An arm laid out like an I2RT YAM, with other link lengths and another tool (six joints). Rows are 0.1 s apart.
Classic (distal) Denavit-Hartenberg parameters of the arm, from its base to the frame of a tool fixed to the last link. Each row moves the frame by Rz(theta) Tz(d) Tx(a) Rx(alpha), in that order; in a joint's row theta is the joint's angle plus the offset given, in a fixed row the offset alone. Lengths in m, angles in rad.
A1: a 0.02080; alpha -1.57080; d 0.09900; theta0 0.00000
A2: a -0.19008; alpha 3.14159; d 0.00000; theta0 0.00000
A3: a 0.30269; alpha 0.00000; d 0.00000; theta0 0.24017
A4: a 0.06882; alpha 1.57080; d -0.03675; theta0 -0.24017
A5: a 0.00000; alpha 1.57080; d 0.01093; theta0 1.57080
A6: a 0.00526; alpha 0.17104; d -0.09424; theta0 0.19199
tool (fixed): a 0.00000; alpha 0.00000; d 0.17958; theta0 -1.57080
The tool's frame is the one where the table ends.
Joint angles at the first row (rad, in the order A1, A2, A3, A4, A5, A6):
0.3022, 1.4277, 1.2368, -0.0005, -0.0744, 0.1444
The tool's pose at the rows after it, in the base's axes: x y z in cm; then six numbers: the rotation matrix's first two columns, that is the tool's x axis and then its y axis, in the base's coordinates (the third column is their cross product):
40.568 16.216 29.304 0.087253 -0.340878 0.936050 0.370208 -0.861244 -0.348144
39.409 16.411 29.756 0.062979 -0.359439 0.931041 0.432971 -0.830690 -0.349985
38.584 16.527 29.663 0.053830 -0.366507 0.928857 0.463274 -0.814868 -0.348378
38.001 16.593 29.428 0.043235 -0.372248 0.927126 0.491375 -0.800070 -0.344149
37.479 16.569 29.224 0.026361 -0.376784 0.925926 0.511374 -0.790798 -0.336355
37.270 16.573 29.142 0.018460 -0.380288 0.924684 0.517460 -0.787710 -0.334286
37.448 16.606 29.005 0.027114 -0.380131 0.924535 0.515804 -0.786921 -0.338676
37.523 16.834 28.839 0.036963 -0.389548 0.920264 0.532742 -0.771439 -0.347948
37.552 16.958 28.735 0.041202 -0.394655 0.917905 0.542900 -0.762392 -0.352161
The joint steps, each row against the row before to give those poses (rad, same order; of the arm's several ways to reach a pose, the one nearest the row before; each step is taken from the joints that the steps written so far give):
0.0015, -0.0767, -0.0950, 0.0994, -0.0677, 0.0057
0.0023, -0.0560, -0.0589, 0.0554, -0.0533, 0.0048
0.0038, -0.0395, -0.0469, 0.0304, -0.0243, 0.0016
0.0008, -0.0277, -0.0414, 0.0365, -0.0247, 0.0000
0.0002, -0.0255, -0.0390, 0.0376, -0.0146, -0.0023
0.0013, -0.0096, -0.0155, 0.0168, -0.0022, 0.0007
-0.0009, 0.0091, 0.0065, -0.0050, -0.0025, 0.0027
0.0011, 0.0095, -0.0002, 0.0149, -0.0209, 0.0117
0.0006, 0.0050, -0.0015, 0.0109, -0.0122, 0.0060

